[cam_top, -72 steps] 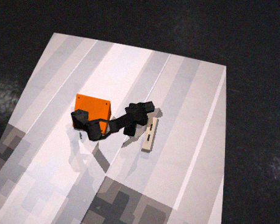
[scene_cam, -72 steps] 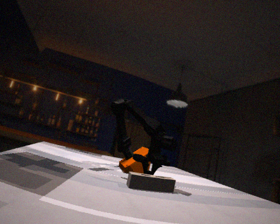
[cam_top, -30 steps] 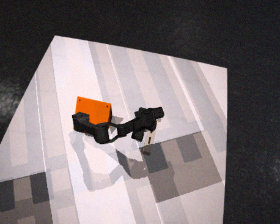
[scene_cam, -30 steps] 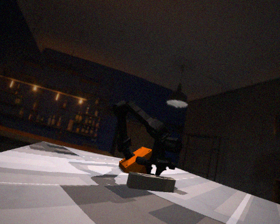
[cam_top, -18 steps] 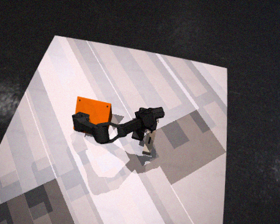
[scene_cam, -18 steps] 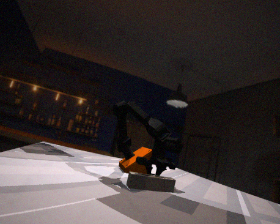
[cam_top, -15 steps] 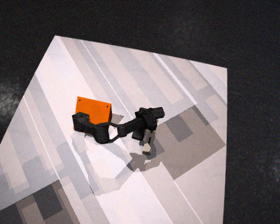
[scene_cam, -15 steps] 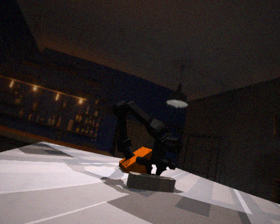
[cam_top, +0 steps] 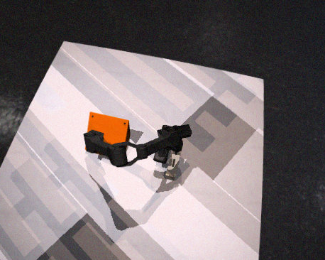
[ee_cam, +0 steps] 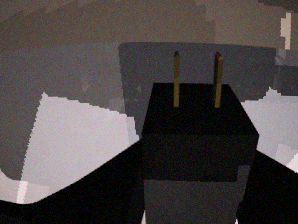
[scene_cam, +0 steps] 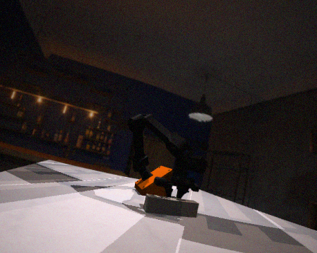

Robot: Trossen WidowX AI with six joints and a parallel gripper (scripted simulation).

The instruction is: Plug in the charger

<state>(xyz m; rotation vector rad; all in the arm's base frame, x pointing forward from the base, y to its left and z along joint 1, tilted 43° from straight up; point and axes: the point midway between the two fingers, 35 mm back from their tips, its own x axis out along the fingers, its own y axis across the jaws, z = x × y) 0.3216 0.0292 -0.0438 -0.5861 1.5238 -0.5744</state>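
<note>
Right now my gripper tip is 20 mm short of the black two-prong charger and 10 mm below it.
</note>
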